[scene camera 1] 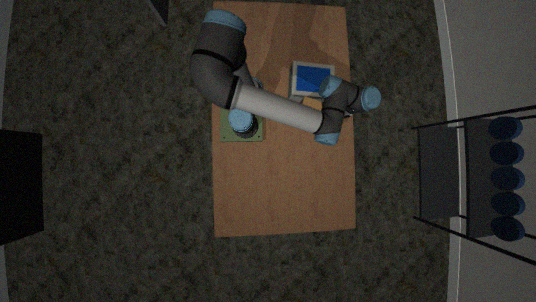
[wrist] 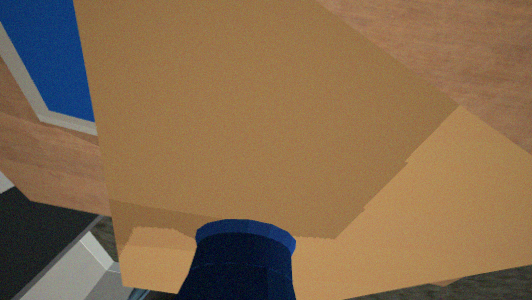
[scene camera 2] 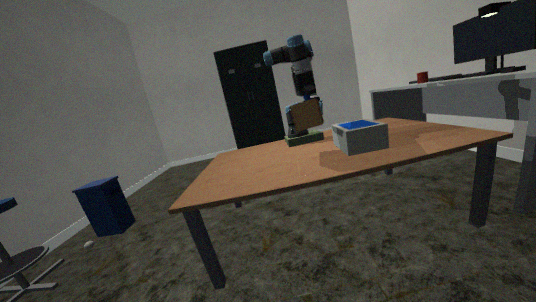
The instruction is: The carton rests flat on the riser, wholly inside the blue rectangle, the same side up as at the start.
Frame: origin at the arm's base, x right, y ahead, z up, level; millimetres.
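Seen in the pictures: hand, its tool point: (wrist: pixel 249 226); arm's base, origin of its link: (scene camera 2: pixel 298 135).
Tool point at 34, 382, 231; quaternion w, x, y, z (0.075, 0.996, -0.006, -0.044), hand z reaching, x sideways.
Observation:
Pixels of each thing's top centre, then the offset from my tool point to it, as dx, dy, dz. Level surfaces: height alone.
- tan carton, centre of its top: (scene camera 1: pixel 320 113) (scene camera 2: pixel 305 99) +4, -21, +19
- grey riser, centre of its top: (wrist: pixel 73 45) (scene camera 2: pixel 356 124) (scene camera 1: pixel 313 79) -228, +47, -158
- blue rectangle, centre of its top: (wrist: pixel 73 45) (scene camera 2: pixel 356 124) (scene camera 1: pixel 313 79) -228, +47, -158
- wooden table, height of its surface: dz -278
The tan carton (scene camera 1: pixel 312 103) (scene camera 2: pixel 306 115) (wrist: pixel 250 125) hangs tilted from the suction cup, in the air above the table. The gripper's blue suction cup (scene camera 2: pixel 307 97) (wrist: pixel 245 230) is against the carton near one edge of its face; it is shut on the carton. The grey riser (scene camera 1: pixel 294 80) (scene camera 2: pixel 367 142) (wrist: pixel 67 122) stands on the table, with the blue rectangle (scene camera 1: pixel 311 79) (scene camera 2: pixel 358 124) (wrist: pixel 60 65) on its top. In scene camera 2 the carton is left of the riser and apart from it. In scene camera 1 the arm hides much of the carton.
The wooden table (scene camera 1: pixel 285 195) (scene camera 2: pixel 240 175) carries the riser and the arm's green base plate (scene camera 1: pixel 227 135) (scene camera 2: pixel 296 142). A desk (scene camera 2: pixel 470 97) with a monitor and a red cup stands at the right in scene camera 2. A blue bin (scene camera 2: pixel 105 207) stands on the floor at the left.

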